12 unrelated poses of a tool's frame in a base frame.
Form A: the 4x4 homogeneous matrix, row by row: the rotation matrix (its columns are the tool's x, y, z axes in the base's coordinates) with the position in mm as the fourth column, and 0 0 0 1 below. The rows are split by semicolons.
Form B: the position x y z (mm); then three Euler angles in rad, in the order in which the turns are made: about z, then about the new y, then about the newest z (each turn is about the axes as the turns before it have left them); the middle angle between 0 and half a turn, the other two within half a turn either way. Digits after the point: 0 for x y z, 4 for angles.
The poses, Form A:
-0.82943, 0.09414, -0.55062, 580; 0.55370, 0.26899, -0.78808, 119; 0.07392, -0.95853, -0.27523, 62; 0, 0, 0, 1
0.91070, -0.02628, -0.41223, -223; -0.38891, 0.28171, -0.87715, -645; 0.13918, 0.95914, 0.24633, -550; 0, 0, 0, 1
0.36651, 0.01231, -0.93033, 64; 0.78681, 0.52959, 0.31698, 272; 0.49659, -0.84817, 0.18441, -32; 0, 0, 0, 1
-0.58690, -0.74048, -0.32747, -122; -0.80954, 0.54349, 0.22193, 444; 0.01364, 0.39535, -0.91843, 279; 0, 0, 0, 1
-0.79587, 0.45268, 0.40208, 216; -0.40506, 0.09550, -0.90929, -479; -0.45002, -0.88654, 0.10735, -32; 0, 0, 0, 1
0.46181, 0.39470, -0.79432, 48; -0.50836, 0.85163, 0.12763, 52; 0.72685, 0.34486, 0.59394, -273; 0, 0, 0, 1
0.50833, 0.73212, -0.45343, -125; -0.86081, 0.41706, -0.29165, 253; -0.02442, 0.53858, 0.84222, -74; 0, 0, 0, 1
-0.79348, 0.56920, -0.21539, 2; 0.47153, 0.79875, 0.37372, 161; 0.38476, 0.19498, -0.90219, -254; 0, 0, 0, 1
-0.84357, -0.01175, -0.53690, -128; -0.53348, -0.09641, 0.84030, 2; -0.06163, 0.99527, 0.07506, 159; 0, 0, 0, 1
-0.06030, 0.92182, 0.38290, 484; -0.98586, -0.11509, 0.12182, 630; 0.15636, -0.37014, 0.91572, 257; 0, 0, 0, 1
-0.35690, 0.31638, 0.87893, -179; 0.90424, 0.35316, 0.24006, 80; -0.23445, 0.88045, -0.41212, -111; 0, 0, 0, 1
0.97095, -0.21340, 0.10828, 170; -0.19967, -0.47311, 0.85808, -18; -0.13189, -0.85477, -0.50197, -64; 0, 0, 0, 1
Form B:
580, 119, 62, -2.1806, 1.8496, -1.6478
-223, -645, -550, -2.0101, 1.3219, 1.7149
64, 272, -32, 2.8132, 1.3853, -2.1005
-122, 444, 279, 2.5460, 2.7349, 1.6053
216, -479, -32, -1.1545, 1.4632, -1.1011
48, 52, -273, 2.9823, 0.9348, 2.6986
-125, 253, -74, -2.5700, 0.5694, 1.5255
2, 161, -254, 2.0936, 2.6956, 2.6726
-128, 2, 159, 2.1394, 1.4957, 1.5089
484, 630, 257, 0.3080, 0.4135, -1.9705
-179, 80, -111, 0.2666, 1.9956, 1.3105
170, -18, -64, 1.4453, 2.0967, -1.4177

